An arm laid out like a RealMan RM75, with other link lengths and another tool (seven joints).
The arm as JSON. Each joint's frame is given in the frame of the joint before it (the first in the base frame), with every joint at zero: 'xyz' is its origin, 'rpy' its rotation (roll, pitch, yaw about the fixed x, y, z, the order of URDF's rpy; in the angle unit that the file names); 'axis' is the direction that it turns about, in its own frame. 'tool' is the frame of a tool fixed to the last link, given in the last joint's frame.
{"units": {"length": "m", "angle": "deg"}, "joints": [
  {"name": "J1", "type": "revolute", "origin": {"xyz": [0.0, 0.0, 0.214], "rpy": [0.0, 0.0, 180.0]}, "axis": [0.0, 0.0, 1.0]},
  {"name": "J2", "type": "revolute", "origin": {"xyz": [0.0, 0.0, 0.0], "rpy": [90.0, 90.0, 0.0]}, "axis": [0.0, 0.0, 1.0]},
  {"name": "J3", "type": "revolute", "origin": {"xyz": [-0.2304, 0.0, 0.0], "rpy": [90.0, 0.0, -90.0]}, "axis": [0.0, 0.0, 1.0]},
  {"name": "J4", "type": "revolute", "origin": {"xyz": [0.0, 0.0, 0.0], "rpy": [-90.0, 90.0, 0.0]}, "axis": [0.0, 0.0, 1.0]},
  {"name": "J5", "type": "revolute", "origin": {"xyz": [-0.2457, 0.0, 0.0], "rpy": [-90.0, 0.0, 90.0]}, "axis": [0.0, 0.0, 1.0]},
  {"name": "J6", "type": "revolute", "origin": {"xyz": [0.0, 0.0, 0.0], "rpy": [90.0, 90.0, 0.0]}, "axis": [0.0, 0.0, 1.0]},
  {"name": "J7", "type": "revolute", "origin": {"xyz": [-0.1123, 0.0, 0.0], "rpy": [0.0, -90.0, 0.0]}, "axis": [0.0, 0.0, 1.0]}
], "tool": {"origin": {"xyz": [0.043, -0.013, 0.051], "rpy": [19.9, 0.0, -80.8]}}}
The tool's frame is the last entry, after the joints.
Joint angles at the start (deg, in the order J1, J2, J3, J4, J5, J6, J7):
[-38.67 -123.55 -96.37 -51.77 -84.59 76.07 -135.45]
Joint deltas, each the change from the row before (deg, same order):
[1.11 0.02 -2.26 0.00 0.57 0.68 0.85]
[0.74 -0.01 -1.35 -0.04 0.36 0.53 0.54]
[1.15 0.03 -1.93 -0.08 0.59 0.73 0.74]
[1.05 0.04 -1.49 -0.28 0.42 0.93 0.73]
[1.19 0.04 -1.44 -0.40 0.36 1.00 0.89]
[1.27 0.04 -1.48 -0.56 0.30 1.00 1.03]
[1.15 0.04 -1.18 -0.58 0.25 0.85 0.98]
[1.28 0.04 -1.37 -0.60 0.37 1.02 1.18]
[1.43 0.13 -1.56 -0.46 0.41 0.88 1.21]
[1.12 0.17 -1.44 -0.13 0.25 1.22 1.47]
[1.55 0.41 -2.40 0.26 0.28 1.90 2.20]
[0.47 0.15 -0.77 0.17 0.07 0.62 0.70]
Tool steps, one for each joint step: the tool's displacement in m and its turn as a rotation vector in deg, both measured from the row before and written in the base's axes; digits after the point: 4 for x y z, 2 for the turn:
[-0.0089 0.0040 0.0072 1.25 -0.66 1.16]
[-0.0058 0.0017 0.0043 0.67 -0.39 0.65]
[-0.0093 0.0022 0.0063 1.01 -0.43 1.04]
[-0.0074 0.0002 0.0057 0.67 -0.40 0.50]
[-0.0078 -0.0006 0.0059 0.74 -0.42 0.35]
[-0.0078 -0.0008 0.0065 0.95 -0.46 0.21]
[-0.0068 -0.0013 0.0055 0.89 -0.31 0.04]
[-0.0080 -0.0019 0.0060 0.98 -0.24 -0.01]
[-0.0102 -0.0015 0.0066 1.22 -0.12 0.40]
[-0.0090 -0.0028 0.0058 0.83 -0.21 -0.09]
[-0.0148 -0.0043 0.0093 1.21 -0.40 0.19]
[-0.0048 -0.0016 0.0029 0.35 -0.15 0.10]

